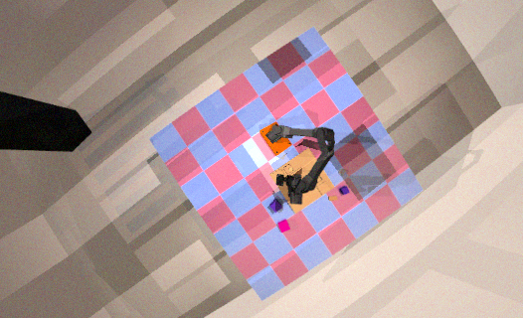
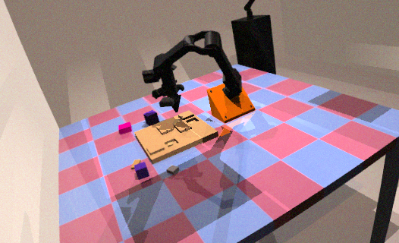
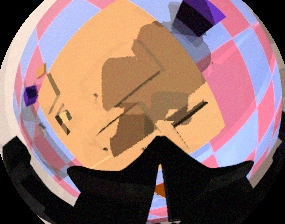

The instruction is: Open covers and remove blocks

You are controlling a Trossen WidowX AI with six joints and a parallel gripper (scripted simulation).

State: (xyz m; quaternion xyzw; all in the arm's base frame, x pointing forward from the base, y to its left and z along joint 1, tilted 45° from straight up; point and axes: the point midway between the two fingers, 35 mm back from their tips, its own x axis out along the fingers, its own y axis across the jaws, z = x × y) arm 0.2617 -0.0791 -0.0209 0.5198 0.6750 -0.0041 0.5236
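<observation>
Right now the tan puzzle board is 6 cm below my gripper tip, 6 cm ahead of it and 4 cm to the left of it. Round my gripper tip: magenta block 22 cm to the right, 21 cm ahead, 7 cm below; then orange piece 28 cm ahead, 13 cm to the left, 7 cm below.
</observation>
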